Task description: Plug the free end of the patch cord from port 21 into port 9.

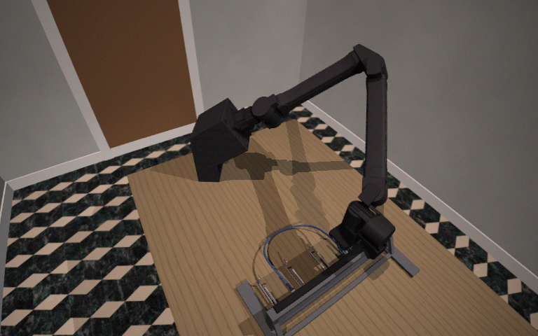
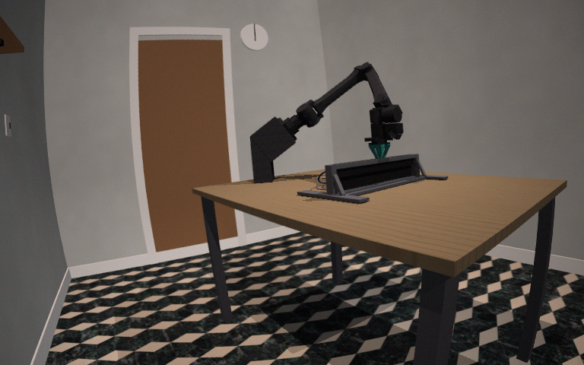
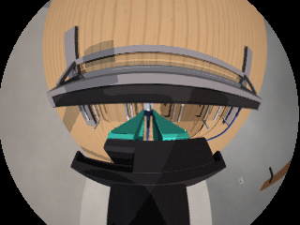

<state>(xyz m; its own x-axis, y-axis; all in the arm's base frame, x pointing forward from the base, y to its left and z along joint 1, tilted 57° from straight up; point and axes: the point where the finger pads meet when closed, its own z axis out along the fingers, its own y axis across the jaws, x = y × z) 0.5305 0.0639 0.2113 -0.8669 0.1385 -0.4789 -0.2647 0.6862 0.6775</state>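
The plug is 20 mm ahead of my hand and 10 mm to the left of it.
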